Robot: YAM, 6 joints.
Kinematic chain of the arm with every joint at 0, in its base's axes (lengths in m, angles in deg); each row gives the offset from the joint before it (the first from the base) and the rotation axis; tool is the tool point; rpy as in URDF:
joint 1: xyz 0 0 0.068 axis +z
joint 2: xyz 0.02 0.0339 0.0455 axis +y
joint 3: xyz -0.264 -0.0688 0 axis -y
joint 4: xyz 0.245 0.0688 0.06 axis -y
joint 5: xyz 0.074 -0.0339 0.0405 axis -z
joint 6: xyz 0.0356 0 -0.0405 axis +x
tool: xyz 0 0 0 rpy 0 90 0
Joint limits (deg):
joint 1: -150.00..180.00
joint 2: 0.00..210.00
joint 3: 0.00..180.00
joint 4: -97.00..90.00
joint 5: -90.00..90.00
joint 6: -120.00..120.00
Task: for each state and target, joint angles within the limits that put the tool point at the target. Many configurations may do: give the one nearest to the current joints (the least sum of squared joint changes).
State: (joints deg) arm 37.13 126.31 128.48 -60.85 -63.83 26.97
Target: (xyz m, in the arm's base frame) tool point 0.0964 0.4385 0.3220
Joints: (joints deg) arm 73.47 123.08 124.60 -64.49 -65.24 26.97
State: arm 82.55 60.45 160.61 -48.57 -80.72 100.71
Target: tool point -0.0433 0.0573 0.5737
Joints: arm 97.79 64.13 121.93 -69.83 -80.68 100.71
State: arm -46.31 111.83 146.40 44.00 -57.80 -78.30
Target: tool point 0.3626 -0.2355 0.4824
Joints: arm -37.35 113.81 114.66 45.69 -67.10 -78.30
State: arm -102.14 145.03 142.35 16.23 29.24 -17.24
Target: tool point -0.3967 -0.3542 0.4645
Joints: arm -136.62 140.32 155.95 17.85 24.89 -17.24
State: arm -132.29 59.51 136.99 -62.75 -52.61 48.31
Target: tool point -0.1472 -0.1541 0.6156
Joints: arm -140.88 88.31 140.72 -48.02 -48.52 48.31
